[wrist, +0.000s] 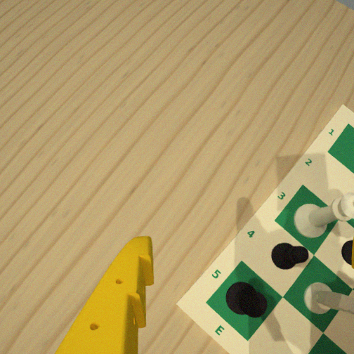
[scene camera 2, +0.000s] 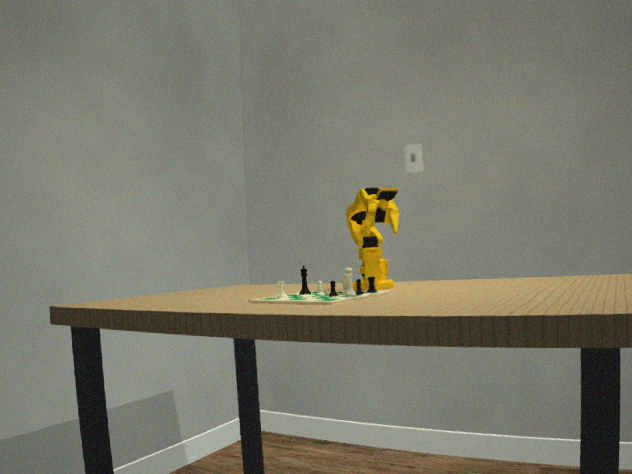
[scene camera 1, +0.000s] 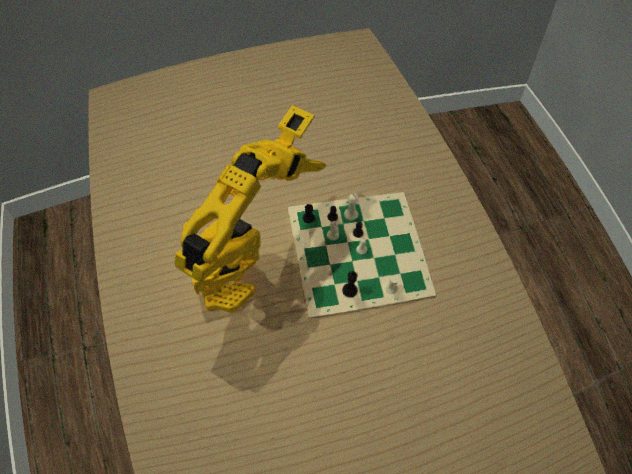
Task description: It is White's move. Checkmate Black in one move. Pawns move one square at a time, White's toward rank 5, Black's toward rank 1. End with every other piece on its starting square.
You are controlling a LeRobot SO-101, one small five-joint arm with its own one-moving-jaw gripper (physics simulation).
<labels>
chessboard: wrist; scene camera 2; scene camera 1 393, 247
same spot on chessboard: [wrist: 314, 178] = [scene camera 2: 347, 297]
</labels>
